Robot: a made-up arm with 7 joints.
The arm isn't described. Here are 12 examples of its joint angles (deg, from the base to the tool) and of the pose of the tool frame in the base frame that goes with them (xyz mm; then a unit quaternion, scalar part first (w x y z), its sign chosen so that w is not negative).
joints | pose
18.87 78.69 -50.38 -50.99 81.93 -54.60 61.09 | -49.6 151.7 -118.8 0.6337 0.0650 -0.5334 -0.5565
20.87 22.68 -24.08 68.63 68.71 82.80 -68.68 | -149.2 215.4 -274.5 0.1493 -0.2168 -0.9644 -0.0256
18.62 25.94 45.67 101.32 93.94 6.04 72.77 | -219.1 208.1 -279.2 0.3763 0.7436 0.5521 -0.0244
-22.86 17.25 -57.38 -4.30 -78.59 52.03 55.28 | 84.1 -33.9 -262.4 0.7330 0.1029 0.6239 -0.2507
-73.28 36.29 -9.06 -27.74 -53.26 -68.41 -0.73 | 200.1 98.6 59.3 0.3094 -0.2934 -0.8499 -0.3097
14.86 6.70 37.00 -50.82 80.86 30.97 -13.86 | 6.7 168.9 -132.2 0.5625 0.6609 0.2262 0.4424
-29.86 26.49 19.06 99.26 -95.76 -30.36 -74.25 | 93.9 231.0 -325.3 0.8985 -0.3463 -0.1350 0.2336
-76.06 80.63 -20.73 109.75 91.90 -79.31 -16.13 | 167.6 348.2 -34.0 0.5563 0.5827 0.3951 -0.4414
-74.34 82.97 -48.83 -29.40 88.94 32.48 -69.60 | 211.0 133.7 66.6 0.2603 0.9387 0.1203 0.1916
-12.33 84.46 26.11 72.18 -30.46 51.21 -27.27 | 50.6 419.3 -45.2 0.7537 -0.1251 0.4690 0.4432
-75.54 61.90 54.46 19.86 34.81 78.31 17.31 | 177.7 339.5 55.7 0.6405 -0.1337 0.1577 0.7396
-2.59 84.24 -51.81 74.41 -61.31 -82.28 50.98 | 70.0 378.2 -68.2 0.7431 0.5318 -0.2260 0.3375
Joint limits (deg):
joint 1: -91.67..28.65
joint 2: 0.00..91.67
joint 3: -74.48..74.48
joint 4: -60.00..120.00
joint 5: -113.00..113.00
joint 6: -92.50..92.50
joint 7: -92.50..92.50
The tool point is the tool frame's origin. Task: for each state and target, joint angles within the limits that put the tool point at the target. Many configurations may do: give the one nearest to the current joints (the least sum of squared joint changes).
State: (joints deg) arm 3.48 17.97 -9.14 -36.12 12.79 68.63 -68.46
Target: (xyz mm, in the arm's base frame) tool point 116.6 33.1 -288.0
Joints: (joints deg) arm -7.81 3.35 -15.24 -8.11 9.14 67.16 -68.46
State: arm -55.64 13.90 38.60 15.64 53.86 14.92 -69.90
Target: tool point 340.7 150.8 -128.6
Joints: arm -62.21 14.14 38.06 37.09 51.96 16.09 -69.90
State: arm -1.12 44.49 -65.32 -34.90 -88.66 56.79 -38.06
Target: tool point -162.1 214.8 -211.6
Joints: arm 19.72 61.77 -74.48 10.89 -74.77 54.40 -38.06
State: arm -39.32 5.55 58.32 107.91 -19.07 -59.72 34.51
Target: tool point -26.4 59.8 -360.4
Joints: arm -13.78 0.58 59.02 120.00 -24.87 -70.90 34.51
